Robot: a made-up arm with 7 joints. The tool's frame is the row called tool. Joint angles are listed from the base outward. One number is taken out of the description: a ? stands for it. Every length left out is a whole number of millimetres.
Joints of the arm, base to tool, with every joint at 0 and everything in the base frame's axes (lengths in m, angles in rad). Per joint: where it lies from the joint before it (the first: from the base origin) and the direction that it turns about. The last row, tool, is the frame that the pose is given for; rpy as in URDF.
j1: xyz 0.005 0.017 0.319 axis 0 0 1
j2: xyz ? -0.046 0.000 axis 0 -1 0
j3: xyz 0.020 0.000 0.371 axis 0 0 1
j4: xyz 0.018 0.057 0.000 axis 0 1 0
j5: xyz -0.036 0.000 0.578 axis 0 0 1
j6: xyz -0.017 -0.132 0.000 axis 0 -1 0
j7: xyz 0.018 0.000 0.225 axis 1 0 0
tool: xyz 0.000 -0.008 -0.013 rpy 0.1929 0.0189 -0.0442
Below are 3 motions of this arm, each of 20 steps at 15 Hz.
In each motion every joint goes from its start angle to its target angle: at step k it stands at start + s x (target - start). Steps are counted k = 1, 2, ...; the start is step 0. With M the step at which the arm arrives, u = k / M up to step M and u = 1 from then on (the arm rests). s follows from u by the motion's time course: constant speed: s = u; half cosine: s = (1 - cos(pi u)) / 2; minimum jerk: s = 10 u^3 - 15 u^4 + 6 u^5.
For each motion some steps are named. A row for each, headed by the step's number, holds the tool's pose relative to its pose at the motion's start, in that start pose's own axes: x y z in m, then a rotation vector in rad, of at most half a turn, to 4 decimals.
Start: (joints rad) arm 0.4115 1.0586 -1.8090 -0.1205 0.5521 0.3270 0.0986
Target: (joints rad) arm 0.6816 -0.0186 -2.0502 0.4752 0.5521 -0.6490 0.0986
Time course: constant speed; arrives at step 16
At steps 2, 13, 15, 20:
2: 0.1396 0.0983 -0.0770 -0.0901 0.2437 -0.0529
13: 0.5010 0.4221 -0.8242 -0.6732 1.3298 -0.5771
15: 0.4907 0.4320 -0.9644 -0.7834 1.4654 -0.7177
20: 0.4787 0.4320 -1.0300 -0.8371 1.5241 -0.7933

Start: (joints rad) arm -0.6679 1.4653 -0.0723 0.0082 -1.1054 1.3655 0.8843
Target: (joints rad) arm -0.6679 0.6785 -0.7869 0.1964 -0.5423 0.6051 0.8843
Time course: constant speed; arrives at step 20
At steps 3, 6, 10, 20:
3: 0.0551 0.0209 -0.1493 -0.0648 0.1873 -0.0955
6: 0.0888 0.0298 -0.3093 -0.1438 0.3669 -0.1959
10: 0.0977 0.0212 -0.5301 -0.2712 0.5909 -0.3362
20: -0.0555 -0.1032 -1.0396 -0.6961 1.0409 -0.7059

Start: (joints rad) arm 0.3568 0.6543 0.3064 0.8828 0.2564 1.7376 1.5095
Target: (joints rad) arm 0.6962 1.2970 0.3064 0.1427 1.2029 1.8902 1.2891
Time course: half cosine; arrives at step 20
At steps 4, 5, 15, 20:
4: -0.0426 0.0733 -0.0176 0.0910 0.0589 0.1338
5: -0.0680 0.1100 -0.0248 0.1408 0.0917 0.2037
15: -0.5215 0.4384 -0.0098 0.8617 0.6674 1.0531
20: -0.6274 0.4671 0.0080 0.9998 0.8234 1.1941

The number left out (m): 0.029
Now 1 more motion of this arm.
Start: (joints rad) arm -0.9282 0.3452 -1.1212 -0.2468 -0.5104 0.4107 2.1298
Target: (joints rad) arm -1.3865 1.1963 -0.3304 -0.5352 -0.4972 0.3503 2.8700
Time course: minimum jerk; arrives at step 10
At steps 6, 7, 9, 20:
6: -0.4399 0.3178 0.6507 1.1711 0.3428 0.3354
7: -0.5704 0.2973 0.8037 1.4064 0.5126 0.4019
9: -0.6918 0.2416 0.9520 1.6217 0.7202 0.4491
20: -0.6980 0.2375 0.9600 1.6330 0.7328 0.4510

